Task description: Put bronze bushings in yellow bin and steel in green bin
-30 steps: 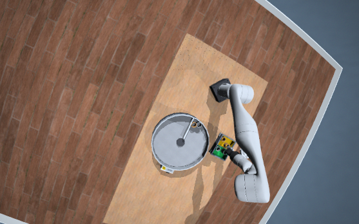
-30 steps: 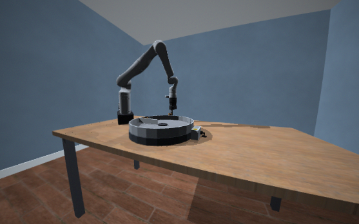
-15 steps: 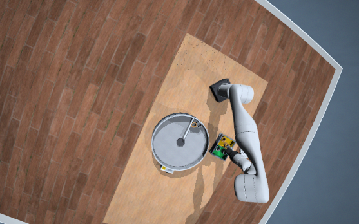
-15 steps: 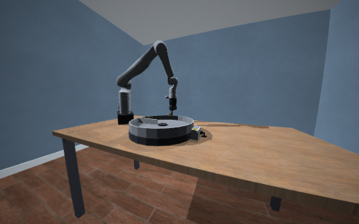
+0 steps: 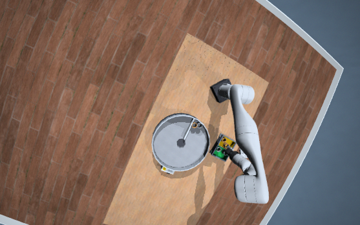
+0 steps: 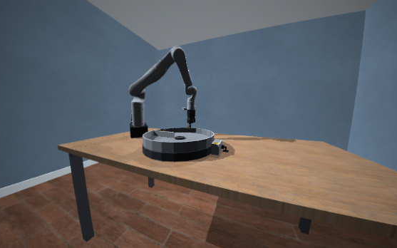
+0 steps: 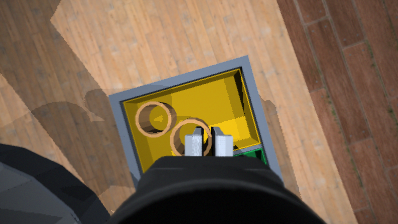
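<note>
Now: hand 4 cm above the bin, 2 cm to the left of it and 2 cm short of it. Round my hand: turntable (38 cm to the right, 6 cm ahead, 1 cm below).
</note>
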